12 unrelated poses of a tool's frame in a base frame.
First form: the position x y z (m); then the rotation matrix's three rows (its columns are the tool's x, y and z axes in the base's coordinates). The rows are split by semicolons.
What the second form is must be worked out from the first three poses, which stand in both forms.
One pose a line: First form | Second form
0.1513 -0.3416 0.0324; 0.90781 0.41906 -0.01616; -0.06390 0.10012 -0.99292; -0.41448 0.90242 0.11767 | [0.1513 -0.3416 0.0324 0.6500 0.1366 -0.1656 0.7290]
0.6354 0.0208 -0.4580; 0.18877 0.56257 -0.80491; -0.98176 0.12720 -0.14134; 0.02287 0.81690 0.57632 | [0.6354 0.0208 -0.4580 0.3483 -0.3009 -0.5613 0.6878]
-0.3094 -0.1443 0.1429; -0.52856 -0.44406 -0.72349; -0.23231 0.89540 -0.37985; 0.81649 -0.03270 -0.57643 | [-0.3094 -0.1443 0.1429 0.1952 -0.8661 0.1191 0.4445]
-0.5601 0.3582 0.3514; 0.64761 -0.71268 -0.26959; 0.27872 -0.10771 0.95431; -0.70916 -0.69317 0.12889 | [-0.5601 0.3582 0.3514 -0.6377 0.1701 0.3837 0.6459]
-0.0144 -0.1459 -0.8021; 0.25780 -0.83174 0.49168; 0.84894 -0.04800 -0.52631; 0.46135 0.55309 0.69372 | [-0.0144 -0.1459 -0.8021 0.3912 0.0110 0.6091 0.6898]
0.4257 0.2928 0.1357; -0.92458 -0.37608 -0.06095; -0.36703 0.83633 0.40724; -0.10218 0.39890 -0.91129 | [0.4257 0.2928 0.1357 -0.1939 0.9581 0.2103 0.0108]
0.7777 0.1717 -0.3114; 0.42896 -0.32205 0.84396; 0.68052 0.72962 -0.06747; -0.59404 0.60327 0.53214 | [0.7777 0.1717 -0.3114 0.2045 0.4383 0.3056 0.8202]
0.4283 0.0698 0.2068; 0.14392 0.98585 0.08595; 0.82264 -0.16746 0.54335; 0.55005 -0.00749 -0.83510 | [0.4283 0.0698 0.2068 -0.7325 -0.6172 -0.2171 0.1880]
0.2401 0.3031 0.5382; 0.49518 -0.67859 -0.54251; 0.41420 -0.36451 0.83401; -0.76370 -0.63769 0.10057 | [0.2401 0.3031 0.5382 -0.6632 0.0997 0.4924 0.5548]
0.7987 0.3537 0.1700; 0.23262 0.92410 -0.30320; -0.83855 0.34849 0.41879; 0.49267 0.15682 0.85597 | [0.7987 0.3537 0.1700 -0.0839 -0.2549 -0.5645 0.7806]
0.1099 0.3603 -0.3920; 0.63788 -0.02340 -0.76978; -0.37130 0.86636 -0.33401; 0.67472 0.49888 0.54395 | [0.1099 0.3603 -0.3920 0.2385 -0.4137 -0.0996 0.8730]
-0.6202 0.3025 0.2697; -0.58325 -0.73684 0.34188; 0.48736 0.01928 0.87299; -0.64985 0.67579 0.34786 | [-0.6202 0.3025 0.2697 -0.1114 0.5601 0.6913 0.4427]
